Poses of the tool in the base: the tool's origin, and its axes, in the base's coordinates. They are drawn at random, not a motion.
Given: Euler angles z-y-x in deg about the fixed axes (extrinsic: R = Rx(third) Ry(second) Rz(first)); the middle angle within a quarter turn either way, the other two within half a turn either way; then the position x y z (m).
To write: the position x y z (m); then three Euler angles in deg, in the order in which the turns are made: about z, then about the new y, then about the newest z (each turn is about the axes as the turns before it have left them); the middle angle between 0 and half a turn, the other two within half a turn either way. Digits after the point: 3 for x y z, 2 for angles.
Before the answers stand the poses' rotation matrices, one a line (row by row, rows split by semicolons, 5 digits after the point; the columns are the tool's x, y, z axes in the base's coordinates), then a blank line. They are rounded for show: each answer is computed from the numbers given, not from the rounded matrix.
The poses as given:
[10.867 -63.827 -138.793 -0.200 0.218 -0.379]
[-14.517 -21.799 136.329 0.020 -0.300 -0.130]
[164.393 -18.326 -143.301 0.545 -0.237 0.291]
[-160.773 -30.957 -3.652 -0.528 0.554 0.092]
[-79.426 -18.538 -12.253 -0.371 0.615 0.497]
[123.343 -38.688 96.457 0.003 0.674 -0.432]
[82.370 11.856 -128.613 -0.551 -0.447 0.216]
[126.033 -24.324 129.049 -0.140 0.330 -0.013]
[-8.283 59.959 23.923 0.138 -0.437 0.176]
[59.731 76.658 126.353 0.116 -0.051 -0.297]
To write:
0.43317 -0.08316 -0.89747; 0.43879 -0.85031 0.29058; -0.78729 -0.51967 -0.33184
0.89885 0.23274 -0.37135; -0.06693 -0.76450 -0.64114; -0.43312 0.60114 -0.67159
-0.91428 -0.25539 -0.31442; -0.39669 0.72167 0.56730; 0.08203 0.64340 -0.76112
-0.80972 0.28240 -0.51439; -0.35958 -0.93151 0.05462; -0.46374 0.22920 0.85581
0.17398 0.93201 -0.31793; -0.94824 0.24565 0.20122; 0.26564 0.26647 0.92651
-0.42904 -0.65208 -0.62508; 0.24745 0.58069 -0.77561; 0.86873 -0.48744 -0.08778
0.12994 -0.97000 0.20545; -0.63985 0.07626 0.76471; -0.75744 -0.23083 -0.61074
-0.53603 -0.73689 -0.41190; -0.32128 0.62927 -0.70767; 0.78067 -0.24700 -0.57406
0.49540 0.07212 0.86567; 0.21569 0.95513 -0.20301; -0.84146 0.28728 0.45761
0.11632 -0.19930 0.97301; -0.11694 -0.97559 -0.18585; 0.98630 -0.09217 -0.13679

[-0.200 0.218 -0.379 162.06 109.38 -33.43]
[0.020 -0.300 -0.130 -120.08 132.19 54.23]
[0.545 -0.237 0.291 119.00 139.56 97.27]
[-0.528 0.554 0.092 173.94 31.15 26.30]
[-0.371 0.615 0.497 147.67 22.10 134.91]
[0.003 0.674 -0.432 -128.87 95.04 -150.70]
[-0.551 -0.447 0.216 74.96 127.64 -16.95]
[-0.140 0.330 -0.013 -120.20 125.03 -162.44]
[0.138 -0.437 0.176 -13.20 62.77 18.85]
[0.116 -0.051 -0.297 -10.81 97.86 -174.66]

